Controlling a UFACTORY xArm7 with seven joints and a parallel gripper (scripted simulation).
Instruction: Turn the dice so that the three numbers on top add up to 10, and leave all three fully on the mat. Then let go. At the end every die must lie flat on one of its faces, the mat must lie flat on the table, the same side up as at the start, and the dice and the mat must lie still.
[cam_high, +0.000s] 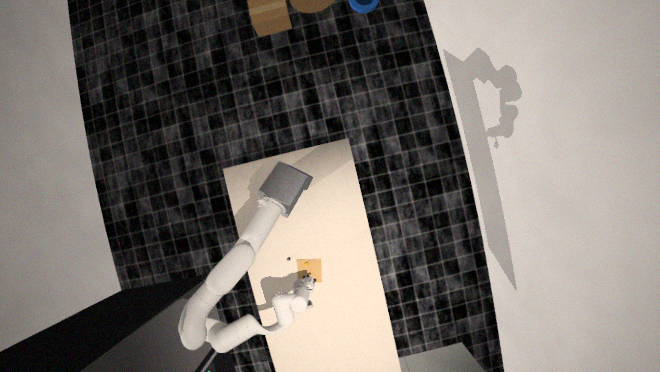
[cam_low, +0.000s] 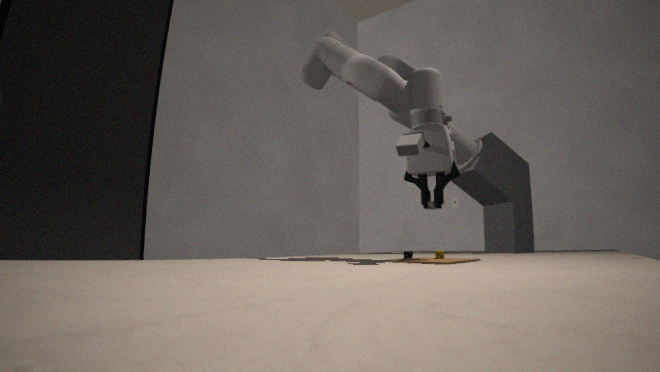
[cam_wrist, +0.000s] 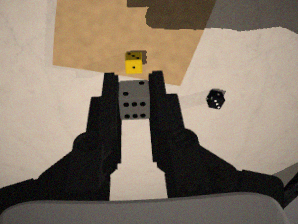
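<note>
Now: hand 130 mm above the tan mat. Round my hand: pale die (10 mm below); yellow die (120 mm below, 40 mm behind, 10 mm to the left); black die (120 mm below, 120 mm behind, 60 mm to the right).
</note>
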